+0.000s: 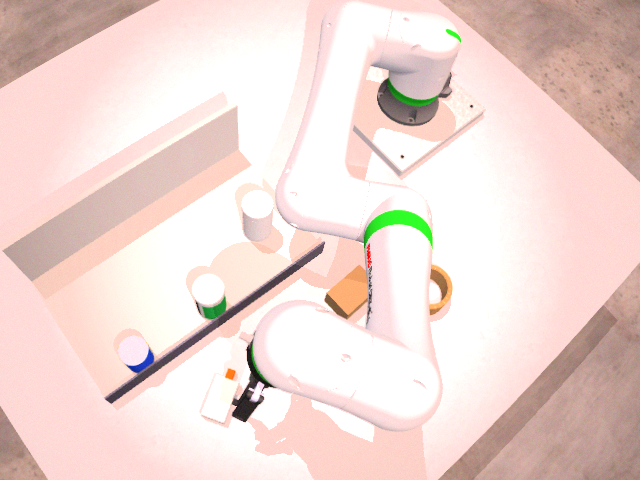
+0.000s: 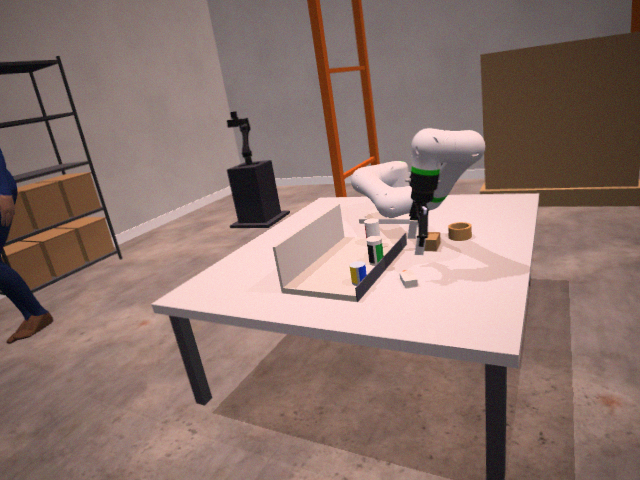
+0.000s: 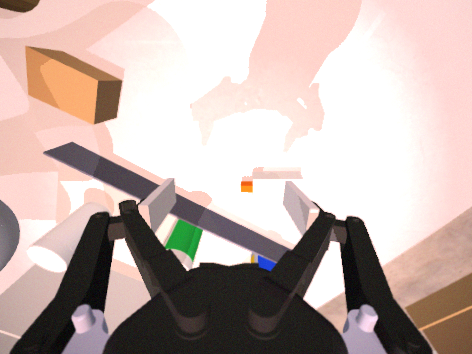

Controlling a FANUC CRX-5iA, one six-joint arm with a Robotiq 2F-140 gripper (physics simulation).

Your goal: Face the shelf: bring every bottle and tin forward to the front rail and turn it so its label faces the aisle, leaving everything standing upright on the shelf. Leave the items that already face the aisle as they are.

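Places are measured from the arm's base along level axes (x down, y left, z ahead), in centimetres.
Pixels of known places: gripper, fingertip midpoint: (image 2: 415,246) (image 3: 230,191); arm's base, origin of the base link: (image 1: 407,101).
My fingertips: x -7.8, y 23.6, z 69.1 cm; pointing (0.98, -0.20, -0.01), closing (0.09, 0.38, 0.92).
For each thing: its middle in the pictures, then the offset to it from my fingertips. "spot": a spot on its surface instead.
- shelf's front rail, body centre: (image 1: 219,321) (image 3: 199,213) (image 2: 384,264) dx +8.2, dy -12.5, dz -1.7 cm
- white bottle, body centre: (image 3: 270,186) (image 1: 222,394) (image 2: 407,277) dx +9.0, dy -1.7, dz +7.3 cm
- blue-and-yellow tin, body centre: (image 1: 136,354) (image 3: 264,271) (image 2: 358,273) dx +4.5, dy -17.0, dz +14.5 cm
- white cylinder, body centre: (image 1: 257,217) (image 3: 76,233) (image 2: 372,233) dx +2.6, dy -22.2, dz -20.2 cm
- shelf's tall back panel, surface spot: (image 1: 129,191) spot: dx -1.2, dy -41.6, dz -4.1 cm
- brown block, body centre: (image 3: 77,87) (image 1: 351,293) (image 2: 431,241) dx +7.9, dy +0.8, dz -24.6 cm
- bowl, body centre: (image 1: 426,290) (image 2: 459,231) dx +7.9, dy +10.8, dz -36.4 cm
My gripper (image 1: 240,369) (image 2: 416,240) (image 3: 230,191) is open and empty, above the table on the aisle side of the shelf's front rail (image 1: 180,345) (image 2: 382,267) (image 3: 115,177). A white bottle (image 1: 219,400) (image 2: 408,280) (image 3: 277,173) with an orange cap lies on the table outside the rail, beside and below the fingers. On the shelf, a blue-and-yellow tin (image 1: 135,353) (image 2: 357,273) (image 3: 266,262) and a green-and-black one (image 1: 209,297) (image 2: 375,250) (image 3: 184,237) stand upright close behind the rail, blue and green sides toward it. A white cylinder (image 1: 256,217) (image 2: 371,228) (image 3: 67,237) stands farther back.
The shelf's tall back panel (image 1: 129,191) (image 2: 310,248) stands opposite the rail. A brown block (image 1: 347,293) (image 2: 432,241) (image 3: 65,87) lies outside the rail's far end, with a round wooden ring or bowl (image 1: 445,291) (image 2: 460,232) beyond it.
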